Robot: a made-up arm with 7 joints. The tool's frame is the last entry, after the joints.
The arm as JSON. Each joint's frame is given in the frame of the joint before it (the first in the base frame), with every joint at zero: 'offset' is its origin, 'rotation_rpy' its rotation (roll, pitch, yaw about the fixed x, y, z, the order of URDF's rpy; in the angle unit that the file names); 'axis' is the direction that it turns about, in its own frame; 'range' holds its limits. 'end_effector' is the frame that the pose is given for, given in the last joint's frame.
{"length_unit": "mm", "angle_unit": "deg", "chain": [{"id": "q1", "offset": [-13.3, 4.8, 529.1], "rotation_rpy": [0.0, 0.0, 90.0], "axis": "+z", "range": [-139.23, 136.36]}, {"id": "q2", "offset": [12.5, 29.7, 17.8], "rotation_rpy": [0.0, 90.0, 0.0], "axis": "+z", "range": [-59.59, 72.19]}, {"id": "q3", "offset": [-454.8, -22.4, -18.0], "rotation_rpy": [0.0, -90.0, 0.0], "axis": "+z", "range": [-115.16, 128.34]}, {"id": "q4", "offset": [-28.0, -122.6, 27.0], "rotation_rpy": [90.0, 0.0, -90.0], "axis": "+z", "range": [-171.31, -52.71]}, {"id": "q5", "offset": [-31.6, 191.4, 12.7], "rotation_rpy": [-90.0, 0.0, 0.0], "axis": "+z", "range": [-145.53, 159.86]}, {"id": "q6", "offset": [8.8, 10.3, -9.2], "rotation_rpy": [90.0, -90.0, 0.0], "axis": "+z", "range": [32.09, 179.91]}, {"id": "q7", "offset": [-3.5, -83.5, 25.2], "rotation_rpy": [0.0, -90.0, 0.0], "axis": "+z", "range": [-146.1, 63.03]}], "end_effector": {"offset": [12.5, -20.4, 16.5], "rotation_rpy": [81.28, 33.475, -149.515]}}
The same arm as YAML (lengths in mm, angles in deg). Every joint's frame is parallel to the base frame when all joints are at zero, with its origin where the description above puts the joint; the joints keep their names.
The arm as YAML. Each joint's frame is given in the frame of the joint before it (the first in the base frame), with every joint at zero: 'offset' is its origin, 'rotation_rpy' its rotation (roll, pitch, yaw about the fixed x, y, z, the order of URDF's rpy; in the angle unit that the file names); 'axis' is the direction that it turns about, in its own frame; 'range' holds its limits. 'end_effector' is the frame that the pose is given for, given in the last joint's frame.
length_unit: mm
angle_unit: deg
chain:
  - id: q1
    offset: [-13.3, 4.8, 529.1]
    rotation_rpy: [0.0, 0.0, 0.0]
    axis: [0.0, 0.0, 1.0]
    range: [-139.23, 136.36]
  - id: q2
    offset: [-29.7, 12.5, 17.8]
    rotation_rpy: [0.0, 0.0, 0.0]
    axis: [0.0, 1.0, 0.0]
    range: [-59.59, 72.19]
  - id: q3
    offset: [22.4, -18.0, 454.8]
    rotation_rpy: [0.0, 0.0, 0.0]
    axis: [0.0, 0.0, 1.0]
    range: [-115.16, 128.34]
  - id: q4
    offset: [122.6, -28.0, 27.0]
    rotation_rpy: [0.0, 0.0, 0.0]
    axis: [0.0, -1.0, 0.0]
    range: [-171.31, -52.71]
  - id: q5
    offset: [-31.6, -12.7, 191.4]
    rotation_rpy: [0.0, 0.0, 0.0]
    axis: [0.0, 0.0, 1.0]
    range: [-145.53, 159.86]
  - id: q6
    offset: [8.8, 10.3, -9.2]
    rotation_rpy: [0.0, 0.0, 0.0]
    axis: [0.0, -1.0, 0.0]
    range: [32.09, 179.91]
  - id: q7
    offset: [83.5, -25.2, -3.5]
    rotation_rpy: [0.0, 0.0, 0.0]
    axis: [0.0, 0.0, -1.0]
    range: [-146.1, 63.03]
end_effector:
  offset: [20.4, -12.5, -16.5]
  rotation_rpy: [-98.72, -33.48, 59.51]

